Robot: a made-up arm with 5 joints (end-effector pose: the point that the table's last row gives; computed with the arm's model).
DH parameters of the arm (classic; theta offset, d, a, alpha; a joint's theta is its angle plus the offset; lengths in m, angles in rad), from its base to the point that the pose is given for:
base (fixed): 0 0 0 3.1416
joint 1: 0 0.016 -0.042 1.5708
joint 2: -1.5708 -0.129 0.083 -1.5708
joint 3: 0 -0.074 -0.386 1.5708
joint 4: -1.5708 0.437 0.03 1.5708
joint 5: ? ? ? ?
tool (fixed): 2.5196 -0.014 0 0
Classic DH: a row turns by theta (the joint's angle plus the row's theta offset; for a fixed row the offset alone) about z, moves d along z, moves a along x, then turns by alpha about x.
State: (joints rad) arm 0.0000 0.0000 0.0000 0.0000 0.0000
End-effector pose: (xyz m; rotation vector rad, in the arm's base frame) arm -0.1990 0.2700 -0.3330 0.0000 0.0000 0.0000
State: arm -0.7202 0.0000 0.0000 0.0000 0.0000
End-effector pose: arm -0.3277 0.0717 -0.3330 0.0000 0.0000 0.7202
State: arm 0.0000 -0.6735 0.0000 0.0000 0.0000
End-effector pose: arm 0.0330 0.2700 -0.3617 0.0000 -0.6735 0.0000
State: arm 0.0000 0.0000 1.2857 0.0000 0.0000
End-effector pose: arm -0.1990 0.3671 0.3374 1.2857 0.0000 0.0000
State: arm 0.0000 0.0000 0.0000 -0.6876 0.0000
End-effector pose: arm -0.1712 0.2700 -0.3825 0.0000 -0.6876 0.0000
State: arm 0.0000 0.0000 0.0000 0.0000 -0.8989
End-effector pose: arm -0.1493 0.2429 -0.3330 0.0000 0.0000 0.8989
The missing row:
joint 5: -0.622 0 0.0652 3.1416
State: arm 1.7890 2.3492 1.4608 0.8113 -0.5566
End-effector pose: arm 0.1858 -0.3911 -0.2229 -2.3466 0.4123 1.0074
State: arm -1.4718 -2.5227 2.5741 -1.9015 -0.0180
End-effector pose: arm 0.1761 -0.4307 -0.5931 -2.1849 -1.1549 -0.2683
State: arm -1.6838 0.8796 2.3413 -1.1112 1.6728
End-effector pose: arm 0.0963 0.4925 0.5303 -0.0229 1.2780 -1.9573
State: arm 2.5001 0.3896 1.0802 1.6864 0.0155
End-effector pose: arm 0.1969 -0.2589 0.2854 2.0750 -0.3733 -0.7957
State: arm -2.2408 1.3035 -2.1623 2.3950 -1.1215
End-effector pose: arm 0.5521 0.3308 0.0449 -2.1552 -0.0423 -0.1913
